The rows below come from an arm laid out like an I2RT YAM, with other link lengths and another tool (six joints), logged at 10 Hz.
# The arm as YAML. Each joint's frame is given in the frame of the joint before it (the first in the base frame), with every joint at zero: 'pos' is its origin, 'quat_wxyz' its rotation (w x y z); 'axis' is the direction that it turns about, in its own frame. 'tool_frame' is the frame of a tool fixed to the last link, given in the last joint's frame.
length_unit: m
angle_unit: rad
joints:
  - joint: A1
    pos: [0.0, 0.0, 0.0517]
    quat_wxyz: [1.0, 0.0, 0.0, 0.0]
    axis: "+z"
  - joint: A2
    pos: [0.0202, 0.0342, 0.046]
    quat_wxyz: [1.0, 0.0, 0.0, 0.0]
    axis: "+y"
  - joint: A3
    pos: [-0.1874, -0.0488, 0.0]
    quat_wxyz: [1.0, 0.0, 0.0, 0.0]
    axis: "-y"
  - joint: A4
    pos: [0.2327, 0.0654, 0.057]
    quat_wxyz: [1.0, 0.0, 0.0, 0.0]
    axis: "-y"
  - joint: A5
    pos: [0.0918, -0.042, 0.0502]
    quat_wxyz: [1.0, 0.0, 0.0, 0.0]
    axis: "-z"
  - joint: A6
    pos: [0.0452, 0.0, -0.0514]
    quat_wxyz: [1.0, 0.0, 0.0, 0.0]
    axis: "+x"
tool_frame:
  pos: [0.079, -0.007, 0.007]
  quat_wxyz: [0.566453, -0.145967, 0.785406, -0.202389]
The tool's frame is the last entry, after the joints.
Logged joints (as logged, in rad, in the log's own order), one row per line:
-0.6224, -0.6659, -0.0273, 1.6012, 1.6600, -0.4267
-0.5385, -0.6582, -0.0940, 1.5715, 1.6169, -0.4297
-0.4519, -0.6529, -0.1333, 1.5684, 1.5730, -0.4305
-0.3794, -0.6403, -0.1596, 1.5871, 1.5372, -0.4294
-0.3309, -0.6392, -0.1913, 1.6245, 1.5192, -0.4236
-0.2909, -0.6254, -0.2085, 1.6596, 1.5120, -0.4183
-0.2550, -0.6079, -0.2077, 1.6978, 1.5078, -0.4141
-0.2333, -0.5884, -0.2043, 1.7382, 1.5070, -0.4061
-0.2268, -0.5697, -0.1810, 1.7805, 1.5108, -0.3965
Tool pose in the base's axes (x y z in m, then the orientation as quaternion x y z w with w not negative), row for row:
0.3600, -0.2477, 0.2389, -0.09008, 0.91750, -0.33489, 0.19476
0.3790, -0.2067, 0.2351, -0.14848, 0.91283, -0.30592, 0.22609
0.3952, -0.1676, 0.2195, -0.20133, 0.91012, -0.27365, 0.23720
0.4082, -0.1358, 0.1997, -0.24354, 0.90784, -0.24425, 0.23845
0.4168, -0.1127, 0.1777, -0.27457, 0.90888, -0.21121, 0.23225
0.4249, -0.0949, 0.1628, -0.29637, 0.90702, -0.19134, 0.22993
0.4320, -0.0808, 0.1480, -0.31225, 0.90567, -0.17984, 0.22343
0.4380, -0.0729, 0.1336, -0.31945, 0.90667, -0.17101, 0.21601
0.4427, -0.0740, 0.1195, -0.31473, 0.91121, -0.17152, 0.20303
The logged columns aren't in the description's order. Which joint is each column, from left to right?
Columns, left to right: A1, A4, A5, A2, A3, A6.
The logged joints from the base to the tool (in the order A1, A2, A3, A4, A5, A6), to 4 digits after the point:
-0.6224, 1.6012, 1.6600, -0.6659, -0.0273, -0.4267
-0.5385, 1.5715, 1.6169, -0.6582, -0.0940, -0.4297
-0.4519, 1.5684, 1.5730, -0.6529, -0.1333, -0.4305
-0.3794, 1.5871, 1.5372, -0.6403, -0.1596, -0.4294
-0.3309, 1.6245, 1.5192, -0.6392, -0.1913, -0.4236
-0.2909, 1.6596, 1.5120, -0.6254, -0.2085, -0.4183
-0.2550, 1.6978, 1.5078, -0.6079, -0.2077, -0.4141
-0.2333, 1.7382, 1.5070, -0.5884, -0.2043, -0.4061
-0.2268, 1.7805, 1.5108, -0.5697, -0.1810, -0.3965

